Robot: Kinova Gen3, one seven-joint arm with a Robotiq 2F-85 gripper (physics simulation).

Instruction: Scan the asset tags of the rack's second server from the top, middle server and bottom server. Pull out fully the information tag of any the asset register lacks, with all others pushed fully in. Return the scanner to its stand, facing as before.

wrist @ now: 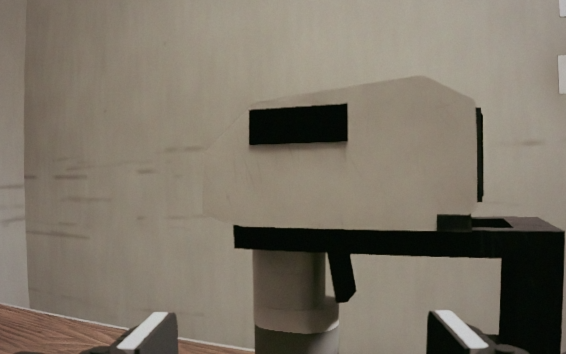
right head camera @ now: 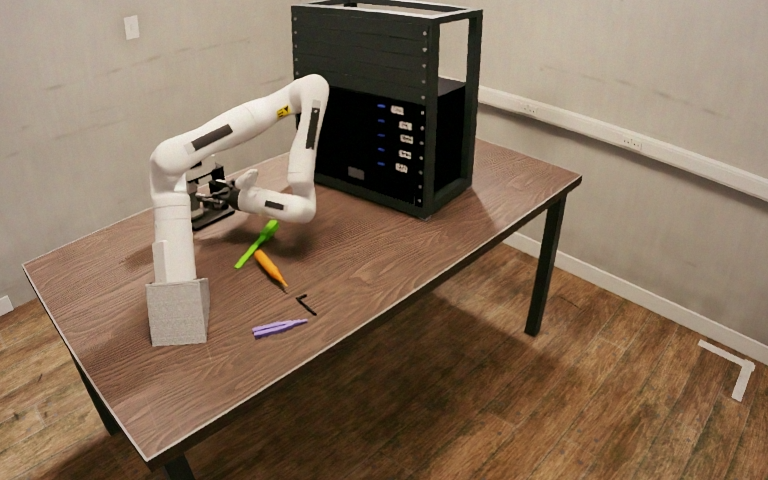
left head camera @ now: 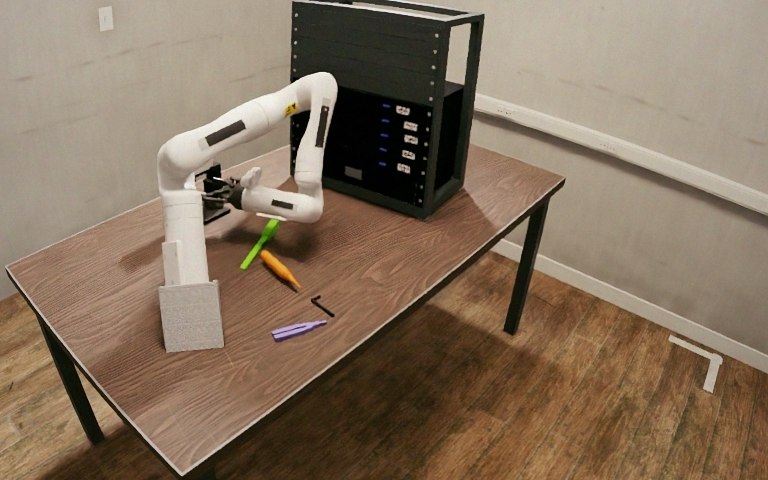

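Observation:
My gripper (left head camera: 212,189) (right head camera: 207,191) (wrist: 302,331) is open at the scanner stand (left head camera: 217,215) (right head camera: 219,219) (wrist: 531,295). In the wrist view the pale scanner (wrist: 380,175) sits upright on the stand's black top bar, its grip hanging below, the black trigger to the right of it. The grip appears between my open fingertips, untouched by them. In the head views the arm hides much of the scanner. On the rack (left head camera: 365,53) (right head camera: 362,50), white tags mark the second server (left head camera: 410,126) (right head camera: 404,125), middle server (left head camera: 411,139) (right head camera: 406,139) and bottom server (left head camera: 403,168) (right head camera: 401,168); their writing is unreadable.
A green tool (left head camera: 261,243) (right head camera: 258,243), orange screwdriver (left head camera: 278,268) (right head camera: 268,268), black hex key (left head camera: 323,306) (right head camera: 306,305) and purple tool (left head camera: 297,330) (right head camera: 278,327) lie on the table (left head camera: 362,271) (right head camera: 362,271). A white card edge (left head camera: 270,215) shows beneath my forearm.

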